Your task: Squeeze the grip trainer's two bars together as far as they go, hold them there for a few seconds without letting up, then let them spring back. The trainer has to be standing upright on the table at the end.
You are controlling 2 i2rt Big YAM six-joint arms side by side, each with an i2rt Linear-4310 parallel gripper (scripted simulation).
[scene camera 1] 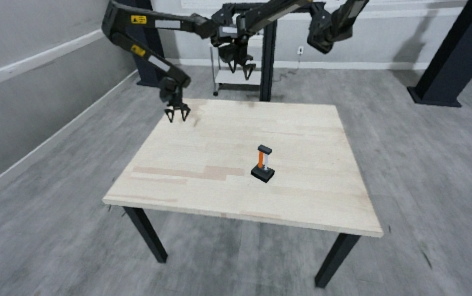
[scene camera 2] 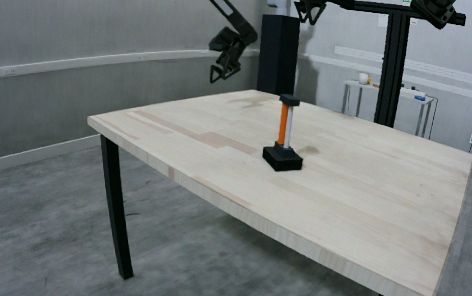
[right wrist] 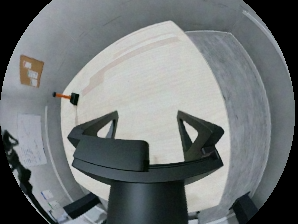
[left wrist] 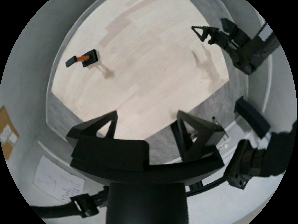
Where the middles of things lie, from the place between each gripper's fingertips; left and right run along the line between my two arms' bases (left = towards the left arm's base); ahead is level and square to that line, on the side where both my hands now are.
Scene:
The grip trainer [scene camera 2: 281,159] lies 280 mm below my left hand, 260 mm ahead of it and 180 mm to the left of it.
Right now my right hand is 520 mm to the right of the grip trainer, 160 mm short of it and 20 mm above it.

